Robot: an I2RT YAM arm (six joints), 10 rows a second.
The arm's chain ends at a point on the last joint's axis. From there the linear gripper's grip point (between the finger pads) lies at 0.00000 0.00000 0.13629 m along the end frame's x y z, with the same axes.
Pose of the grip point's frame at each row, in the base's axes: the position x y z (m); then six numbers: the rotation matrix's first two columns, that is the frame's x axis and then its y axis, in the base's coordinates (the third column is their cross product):
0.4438, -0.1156, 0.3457, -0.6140, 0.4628, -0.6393, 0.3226, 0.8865, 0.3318
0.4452, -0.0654, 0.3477, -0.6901, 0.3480, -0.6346, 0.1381, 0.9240, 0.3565
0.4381, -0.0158, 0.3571, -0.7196, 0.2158, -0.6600, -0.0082, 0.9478, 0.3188
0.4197, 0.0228, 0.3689, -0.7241, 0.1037, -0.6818, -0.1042, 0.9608, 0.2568
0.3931, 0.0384, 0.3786, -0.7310, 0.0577, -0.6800, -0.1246, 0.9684, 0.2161
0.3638, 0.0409, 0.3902, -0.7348, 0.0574, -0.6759, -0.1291, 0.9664, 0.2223
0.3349, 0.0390, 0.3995, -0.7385, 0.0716, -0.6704, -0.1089, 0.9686, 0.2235
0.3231, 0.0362, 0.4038, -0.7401, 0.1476, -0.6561, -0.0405, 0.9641, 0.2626
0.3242, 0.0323, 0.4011, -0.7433, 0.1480, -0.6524, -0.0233, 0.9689, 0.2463
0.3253, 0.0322, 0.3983, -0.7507, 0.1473, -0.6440, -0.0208, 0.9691, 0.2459
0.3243, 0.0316, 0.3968, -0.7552, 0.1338, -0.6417, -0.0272, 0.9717, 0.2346
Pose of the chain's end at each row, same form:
0.3456, -0.1153, 0.4402, -0.6140, 0.4628, -0.6393, 0.3226, 0.8865, 0.3318
0.3484, -0.0870, 0.4412, -0.6901, 0.3480, -0.6346, 0.1381, 0.9240, 0.3565
0.3435, -0.0478, 0.4498, -0.7196, 0.2158, -0.6600, -0.0082, 0.9478, 0.3188
0.3268, -0.0122, 0.4622, -0.7241, 0.1037, -0.6818, -0.1042, 0.9608, 0.2568
0.3017, 0.0053, 0.4741, -0.7310, 0.0577, -0.6800, -0.1246, 0.9684, 0.2161
0.2730, 0.0067, 0.4860, -0.7348, 0.0574, -0.6759, -0.1291, 0.9664, 0.2223
0.2442, 0.0066, 0.4959, -0.7385, 0.0716, -0.6704, -0.1089, 0.9686, 0.2235
0.2316, 0.0061, 0.5002, -0.7401, 0.1476, -0.6561, -0.0405, 0.9641, 0.2626
0.2331, 0.0053, 0.4988, -0.7433, 0.1480, -0.6524, -0.0233, 0.9689, 0.2463
0.2353, 0.0052, 0.4970, -0.7507, 0.1473, -0.6440, -0.0208, 0.9691, 0.2459
0.2350, 0.0051, 0.4963, -0.7552, 0.1338, -0.6417, -0.0272, 0.9717, 0.2346

